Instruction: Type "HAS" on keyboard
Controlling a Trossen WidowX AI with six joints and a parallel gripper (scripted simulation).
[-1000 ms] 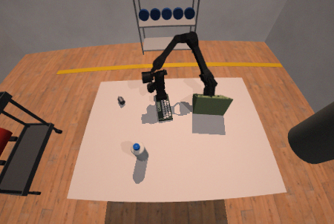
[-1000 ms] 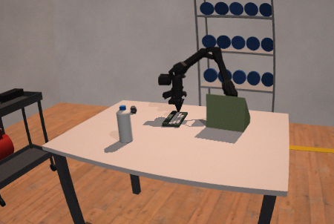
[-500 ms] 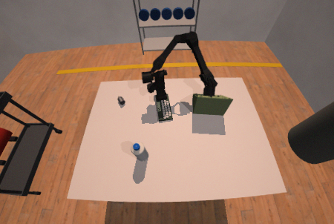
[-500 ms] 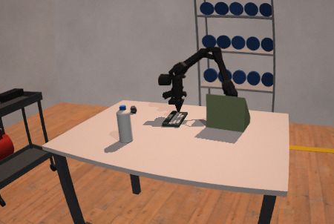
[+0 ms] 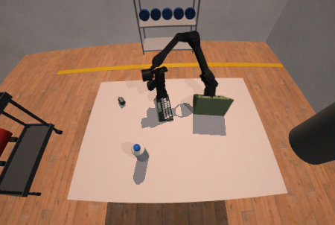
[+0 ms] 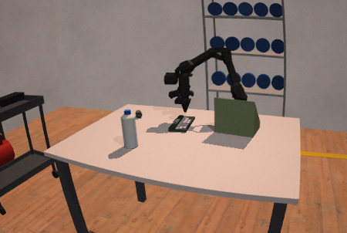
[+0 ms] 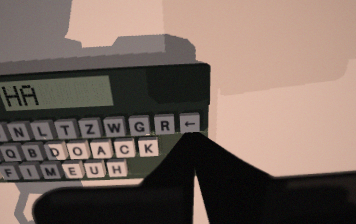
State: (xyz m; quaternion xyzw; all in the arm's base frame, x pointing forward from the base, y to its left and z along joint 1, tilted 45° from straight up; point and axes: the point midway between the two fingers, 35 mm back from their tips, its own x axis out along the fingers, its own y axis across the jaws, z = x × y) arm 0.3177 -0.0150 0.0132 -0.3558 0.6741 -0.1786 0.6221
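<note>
My gripper is now 60 mm above the left-arrow key. Also, from my hand: small dark object (280 mm ahead, 60 mm to the left, 60 mm below).
</note>
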